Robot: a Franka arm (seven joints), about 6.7 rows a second.
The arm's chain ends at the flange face. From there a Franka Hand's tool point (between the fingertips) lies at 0.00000 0.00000 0.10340 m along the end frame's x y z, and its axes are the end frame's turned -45 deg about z.
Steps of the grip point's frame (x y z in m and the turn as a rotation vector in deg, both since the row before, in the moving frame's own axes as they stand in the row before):
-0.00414, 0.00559, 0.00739, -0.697, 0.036, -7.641
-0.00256, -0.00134, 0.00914, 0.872, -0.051, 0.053
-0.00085, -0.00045, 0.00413, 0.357, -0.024, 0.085
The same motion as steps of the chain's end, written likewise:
0.00004, 0.00610, 0.00740, -0.467, 0.518, -7.641
-0.00158, 0.00191, 0.00915, 0.581, -0.653, 0.053
-0.00043, 0.00071, 0.00413, 0.235, -0.269, 0.085

